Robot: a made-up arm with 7 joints.
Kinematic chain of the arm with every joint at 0, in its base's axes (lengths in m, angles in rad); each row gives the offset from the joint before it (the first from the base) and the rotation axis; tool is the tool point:
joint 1: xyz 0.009 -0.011 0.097 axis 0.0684 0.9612 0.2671
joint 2: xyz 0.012 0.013 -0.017 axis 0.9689 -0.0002 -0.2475
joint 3: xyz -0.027 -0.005 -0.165 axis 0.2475 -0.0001 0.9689
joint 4: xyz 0.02 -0.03 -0.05 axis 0.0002 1 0
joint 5: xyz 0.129 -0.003 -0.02 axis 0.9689 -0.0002 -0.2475
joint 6: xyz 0.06 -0.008 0.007 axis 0.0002 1 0
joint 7: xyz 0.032 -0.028 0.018 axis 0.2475 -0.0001 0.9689
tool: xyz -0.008 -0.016 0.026
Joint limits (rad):
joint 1: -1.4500..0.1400
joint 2: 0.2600..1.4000
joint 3: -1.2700..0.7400
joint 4: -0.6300..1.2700
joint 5: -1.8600..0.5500
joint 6: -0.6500..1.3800
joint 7: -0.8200..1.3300
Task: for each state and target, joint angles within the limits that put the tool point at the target. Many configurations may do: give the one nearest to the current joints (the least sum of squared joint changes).
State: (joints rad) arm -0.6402 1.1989 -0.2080 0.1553 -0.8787 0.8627 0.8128
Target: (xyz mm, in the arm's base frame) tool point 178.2 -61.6 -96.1
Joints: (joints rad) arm -0.2600 1.0715 -0.6790 -0.4136 -0.8036 0.8355 0.7806
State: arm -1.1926 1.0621 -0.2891 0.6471 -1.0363 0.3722 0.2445
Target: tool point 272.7 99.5 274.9
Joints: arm -1.0390 1.2209 0.1550 0.2295 -1.1702 0.0881 0.1339
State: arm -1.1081 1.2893 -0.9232 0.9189 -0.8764 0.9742 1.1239
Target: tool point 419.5 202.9 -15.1
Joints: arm -1.1323 1.2119 -0.8898 1.0646 -0.8661 0.9712 1.1554
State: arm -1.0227 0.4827 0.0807 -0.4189 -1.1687 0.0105 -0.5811
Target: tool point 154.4 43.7 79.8
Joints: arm -0.3750 0.4060 0.4633 -0.6300 -0.9628 -0.4979 -0.4271
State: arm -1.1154 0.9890 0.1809 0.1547 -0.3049 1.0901 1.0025
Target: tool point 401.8 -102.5 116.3
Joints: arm -1.1158 0.5886 -0.1929 0.2389 -0.2509 1.1095 1.0158
